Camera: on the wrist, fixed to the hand. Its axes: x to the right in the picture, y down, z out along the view.
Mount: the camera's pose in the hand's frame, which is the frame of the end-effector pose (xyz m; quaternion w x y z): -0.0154 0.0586 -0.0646 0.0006 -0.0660 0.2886 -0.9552
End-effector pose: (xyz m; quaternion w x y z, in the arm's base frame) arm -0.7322 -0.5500 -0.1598 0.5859 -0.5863 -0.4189 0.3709
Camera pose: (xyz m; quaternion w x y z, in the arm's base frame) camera -0.6748 -0.5864 -0.2166 0.4368 0.2541 -0.4156 -0.7562
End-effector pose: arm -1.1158 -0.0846 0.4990 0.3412 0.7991 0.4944 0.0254
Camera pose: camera -1.1028 -0.0797 0.5865 0.0655 0.5016 -0.8603 0.0626
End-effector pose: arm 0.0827 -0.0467 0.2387 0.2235 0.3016 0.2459 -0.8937
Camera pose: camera 0.1536 -0.0514 0.1858 0.9045 -0.0085 -0.4117 0.1107
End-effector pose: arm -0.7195 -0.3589 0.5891 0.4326 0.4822 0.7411 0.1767
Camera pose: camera -0.7365 -0.3345 0.6725 0.0130 0.7871 -0.5742 0.2250
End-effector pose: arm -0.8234 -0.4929 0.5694 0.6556 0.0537 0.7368 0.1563
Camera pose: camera -0.8922 -0.4522 0.6076 0.0594 0.7921 -0.2306 0.5620
